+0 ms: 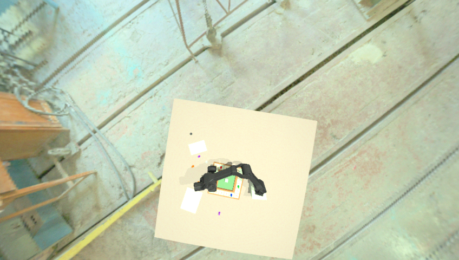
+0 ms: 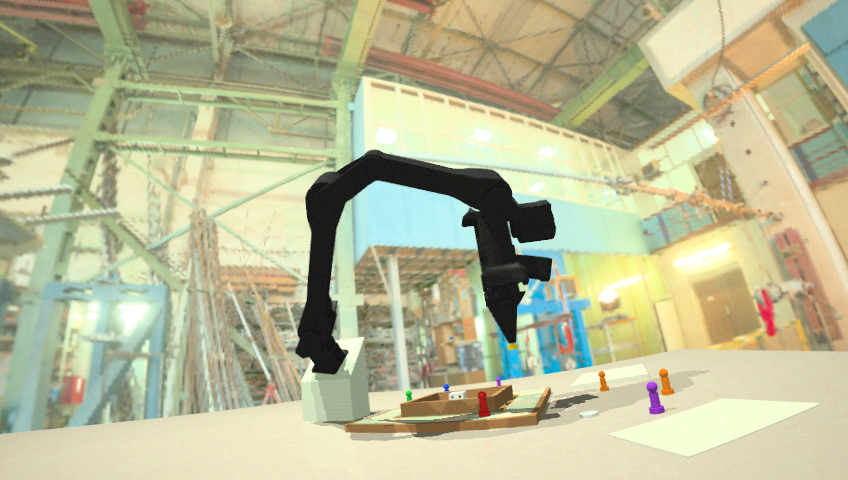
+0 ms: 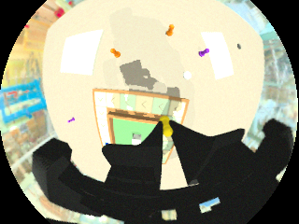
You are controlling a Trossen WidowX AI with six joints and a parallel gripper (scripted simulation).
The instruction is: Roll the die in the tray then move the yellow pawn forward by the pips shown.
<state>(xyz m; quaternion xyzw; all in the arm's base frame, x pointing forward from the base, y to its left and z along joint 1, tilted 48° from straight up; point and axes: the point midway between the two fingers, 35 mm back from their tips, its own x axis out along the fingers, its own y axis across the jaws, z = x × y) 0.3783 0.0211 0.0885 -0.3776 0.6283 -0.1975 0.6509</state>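
Now: the red pawn 5 cm behind my gripper tip, 5 cm to the right of it and 8 cm below it. The rest, counted from my gripper tip: white die 11 cm behind, 5 cm to the left, 8 cm below; yellow pawn 1 cm above; small white disc 9 cm ahead, 6 cm to the right, 11 cm below.
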